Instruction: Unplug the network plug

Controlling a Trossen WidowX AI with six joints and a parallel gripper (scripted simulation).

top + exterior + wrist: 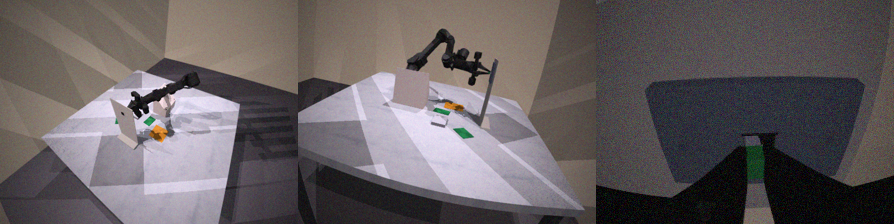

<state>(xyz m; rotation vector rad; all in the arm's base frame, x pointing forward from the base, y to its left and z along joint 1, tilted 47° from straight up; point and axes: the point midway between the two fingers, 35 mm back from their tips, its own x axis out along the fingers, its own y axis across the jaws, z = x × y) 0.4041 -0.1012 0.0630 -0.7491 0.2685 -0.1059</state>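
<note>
Now: gripper tip 15 cm past the orange marked square, 16 cm to the right of it and 29 cm above it. Round my gripper tip: upright panel 3 cm ahead, 12 cm below.
</note>
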